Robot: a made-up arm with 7 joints. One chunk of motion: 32 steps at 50 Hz.
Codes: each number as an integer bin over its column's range. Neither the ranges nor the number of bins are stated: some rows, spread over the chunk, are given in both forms.
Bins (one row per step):
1: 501 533 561 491 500 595
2: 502 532 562 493 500 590
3: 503 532 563 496 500 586
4: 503 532 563 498 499 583
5: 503 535 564 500 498 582
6: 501 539 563 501 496 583
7: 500 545 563 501 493 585
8: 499 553 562 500 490 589
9: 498 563 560 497 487 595
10: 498 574 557 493 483 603
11: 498 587 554 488 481 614
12: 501 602 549 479 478 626
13: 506 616 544 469 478 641
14: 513 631 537 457 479 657
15: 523 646 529 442 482 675
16: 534 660 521 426 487 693
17: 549 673 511 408 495 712
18: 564 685 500 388 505 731
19: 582 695 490 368 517 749
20: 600 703 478 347 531 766
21: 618 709 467 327 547 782
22: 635 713 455 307 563 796
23: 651 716 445 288 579 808
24: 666 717 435 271 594 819
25: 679 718 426 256 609 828
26: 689 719 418 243 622 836
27: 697 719 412 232 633 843
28: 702 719 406 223 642 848
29: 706 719 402 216 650 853
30: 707 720 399 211 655 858
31: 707 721 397 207 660 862
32: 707 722 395 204 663 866
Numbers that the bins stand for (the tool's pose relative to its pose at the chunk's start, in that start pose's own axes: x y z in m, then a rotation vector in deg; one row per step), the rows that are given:
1: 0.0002 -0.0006 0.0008 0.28 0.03 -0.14
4: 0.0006 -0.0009 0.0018 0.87 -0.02 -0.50
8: -0.0001 0.0050 0.0013 1.04 -0.49 -0.32
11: -0.0002 0.0145 -0.0027 0.03 -0.96 0.43
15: 0.0038 0.0311 -0.0152 -3.84 -0.91 2.27
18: 0.0103 0.0420 -0.0297 -8.39 0.29 3.96
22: 0.0217 0.0498 -0.0523 -15.20 3.32 5.92
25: 0.0287 0.0512 -0.0668 -19.49 5.71 6.88
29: 0.0331 0.0515 -0.0788 -22.86 7.85 7.63
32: 0.0332 0.0524 -0.0823 -23.87 8.53 8.02
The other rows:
2: 0.0004 -0.0009 0.0013 0.45 0.03 -0.29
3: 0.0006 -0.0009 0.0018 0.70 0.03 -0.41
5: 0.0006 -0.0001 0.0023 1.04 -0.07 -0.53
6: 0.0002 0.0011 0.0018 1.12 -0.18 -0.50
7: 0.0001 0.0028 0.0018 1.12 -0.33 -0.44
9: -0.0002 0.0078 0.0003 0.78 -0.65 -0.14
10: -0.0002 0.0109 -0.0012 0.45 -0.86 0.10
12: 0.0002 0.0187 -0.0052 -0.73 -1.12 0.80
13: 0.0010 0.0227 -0.0077 -1.57 -1.12 1.25
14: 0.0022 0.0269 -0.0112 -2.58 -1.06 1.73
16: 0.0055 0.0350 -0.0192 -5.19 -0.65 2.81
17: 0.0079 0.0386 -0.0242 -6.70 -0.23 3.39
19: 0.0132 0.0448 -0.0348 -10.07 0.92 4.50
20: 0.0161 0.0470 -0.0408 -11.84 1.65 5.01
21: 0.0190 0.0487 -0.0463 -13.52 2.48 5.49
23: 0.0243 0.0507 -0.0573 -16.80 4.15 6.28
24: 0.0267 0.0510 -0.0623 -18.23 4.93 6.61
26: 0.0304 0.0515 -0.0708 -20.59 6.39 7.12
27: 0.0316 0.0515 -0.0738 -21.51 6.97 7.33
28: 0.0324 0.0515 -0.0768 -22.27 7.44 7.48
30: 0.0332 0.0518 -0.0803 -23.28 8.11 7.78
31: 0.0332 0.0521 -0.0813 -23.61 8.37 7.90

